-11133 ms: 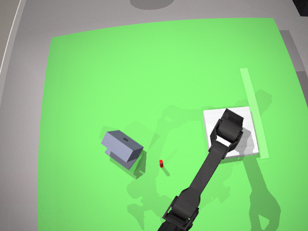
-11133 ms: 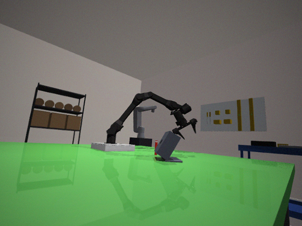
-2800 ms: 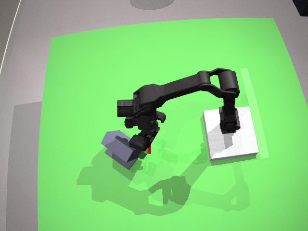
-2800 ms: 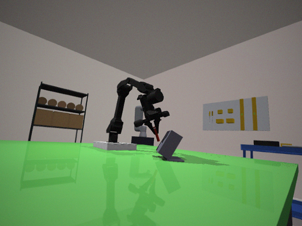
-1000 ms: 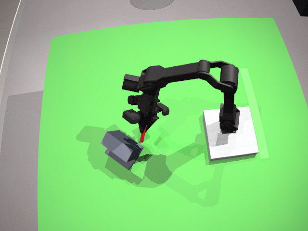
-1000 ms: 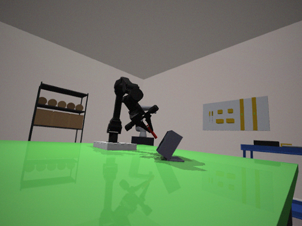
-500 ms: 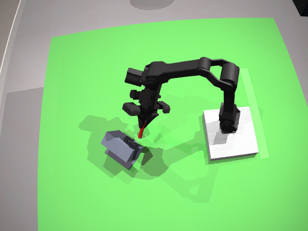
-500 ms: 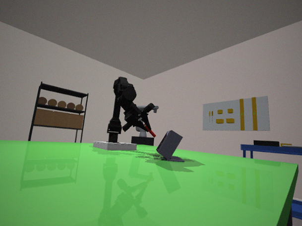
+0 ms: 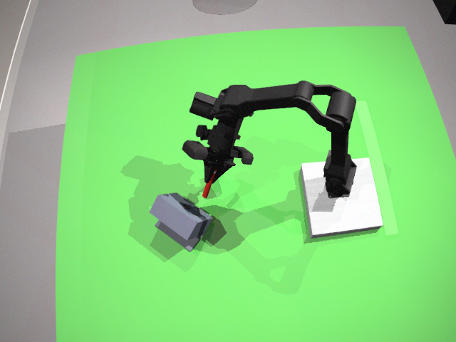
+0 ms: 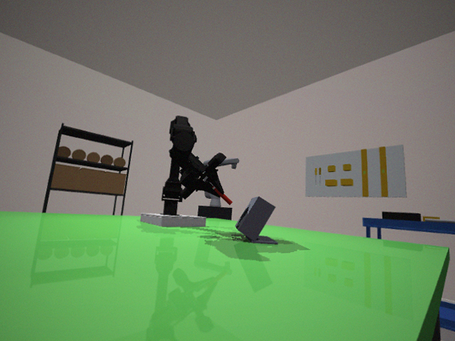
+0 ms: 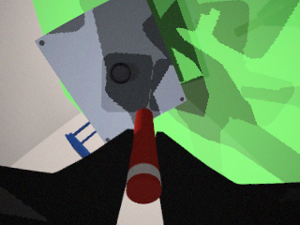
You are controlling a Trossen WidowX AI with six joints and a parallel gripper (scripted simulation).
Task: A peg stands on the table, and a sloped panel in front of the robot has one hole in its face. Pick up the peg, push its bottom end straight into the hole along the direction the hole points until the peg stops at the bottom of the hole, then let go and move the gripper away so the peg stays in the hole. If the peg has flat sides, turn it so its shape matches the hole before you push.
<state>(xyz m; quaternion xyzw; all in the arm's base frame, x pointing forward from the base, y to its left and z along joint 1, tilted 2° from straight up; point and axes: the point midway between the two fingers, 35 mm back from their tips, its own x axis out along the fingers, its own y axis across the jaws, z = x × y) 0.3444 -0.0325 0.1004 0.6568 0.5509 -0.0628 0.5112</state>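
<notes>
My gripper tip is 80 mm short of the grey sloped panel, 60 mm to the right of it and 60 mm above it. From my gripper tip the other things lie so: round red peg: 10 mm behind, 10 mm to the right, 10 mm above.
</notes>
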